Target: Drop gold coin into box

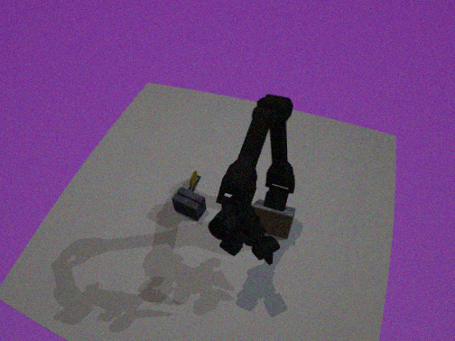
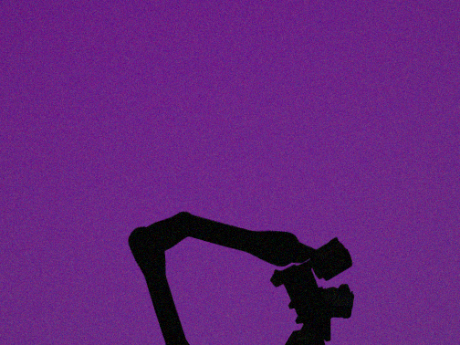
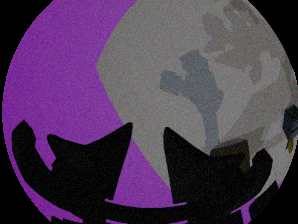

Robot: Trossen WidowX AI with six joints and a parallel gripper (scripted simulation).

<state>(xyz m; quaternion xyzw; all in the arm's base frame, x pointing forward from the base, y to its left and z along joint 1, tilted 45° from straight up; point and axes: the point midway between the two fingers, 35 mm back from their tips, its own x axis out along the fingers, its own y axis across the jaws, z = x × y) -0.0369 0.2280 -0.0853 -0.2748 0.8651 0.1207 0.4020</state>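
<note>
Right now my gripper tip is 39 cm short of the gold coin, 30 cm to the left of it and 16 cm above it.
</note>
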